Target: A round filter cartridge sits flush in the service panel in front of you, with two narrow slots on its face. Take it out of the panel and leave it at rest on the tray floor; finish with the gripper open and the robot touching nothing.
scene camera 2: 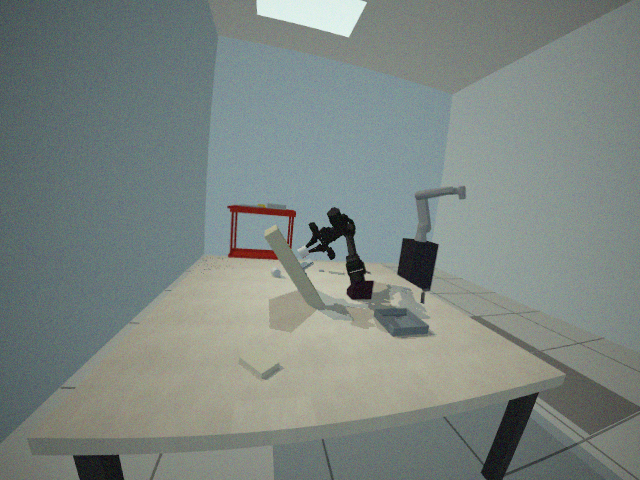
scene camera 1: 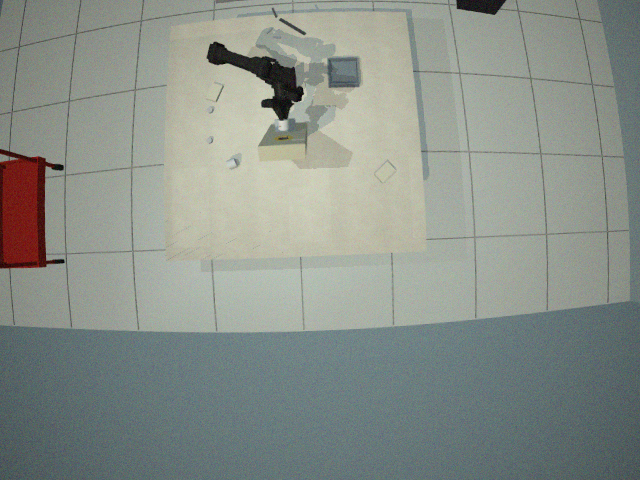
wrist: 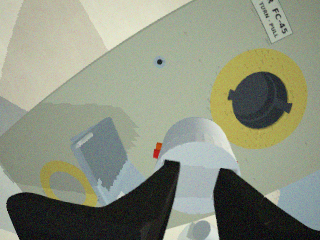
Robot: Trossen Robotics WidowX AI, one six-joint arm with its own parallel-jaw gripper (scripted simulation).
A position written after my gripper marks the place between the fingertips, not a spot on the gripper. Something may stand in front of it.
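Service panel [scene camera 1: 275, 146], [wrist: 246, 73]. Filter cartridge [wrist: 199, 145]. My gripper [scene camera 1: 284, 121], [wrist: 196, 168].
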